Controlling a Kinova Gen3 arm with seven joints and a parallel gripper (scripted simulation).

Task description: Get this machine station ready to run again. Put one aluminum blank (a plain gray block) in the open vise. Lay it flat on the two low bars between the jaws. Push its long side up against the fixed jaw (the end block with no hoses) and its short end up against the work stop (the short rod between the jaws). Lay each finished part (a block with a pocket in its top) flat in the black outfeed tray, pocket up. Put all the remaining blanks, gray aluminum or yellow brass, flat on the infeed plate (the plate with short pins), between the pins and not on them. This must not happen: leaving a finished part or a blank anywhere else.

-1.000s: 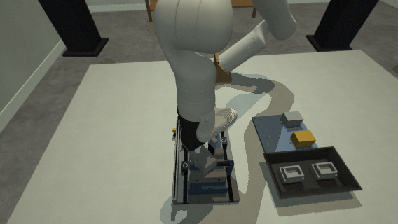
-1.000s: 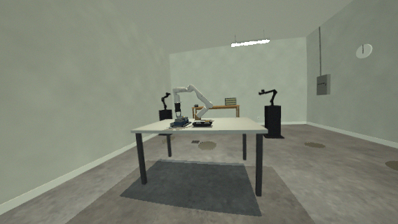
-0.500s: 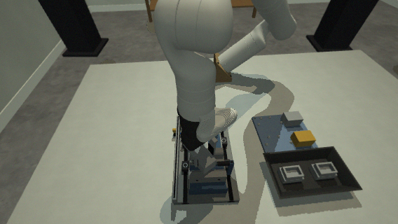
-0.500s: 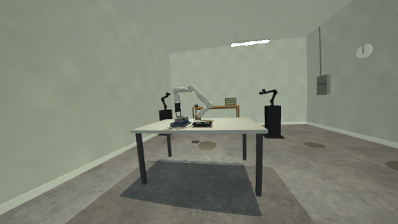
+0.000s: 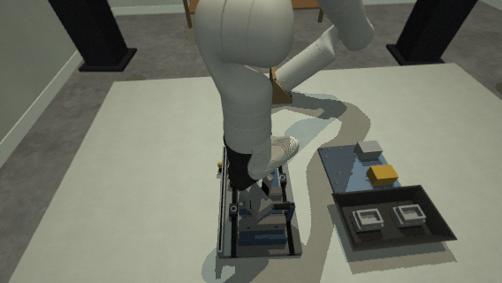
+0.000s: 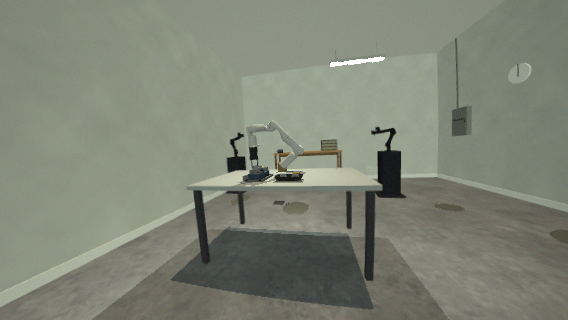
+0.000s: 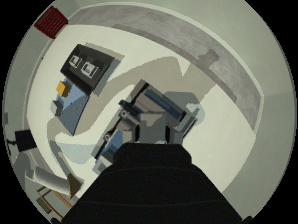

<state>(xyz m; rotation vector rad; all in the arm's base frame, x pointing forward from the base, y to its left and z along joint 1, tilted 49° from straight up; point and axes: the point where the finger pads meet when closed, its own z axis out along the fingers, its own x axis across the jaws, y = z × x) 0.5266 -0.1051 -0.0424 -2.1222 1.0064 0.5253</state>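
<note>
Right now my hand is 30 mm above the gray aluminum blank. Round my hand: yellow brass blank (130 mm behind, 350 mm to the left, 110 mm below).
</note>
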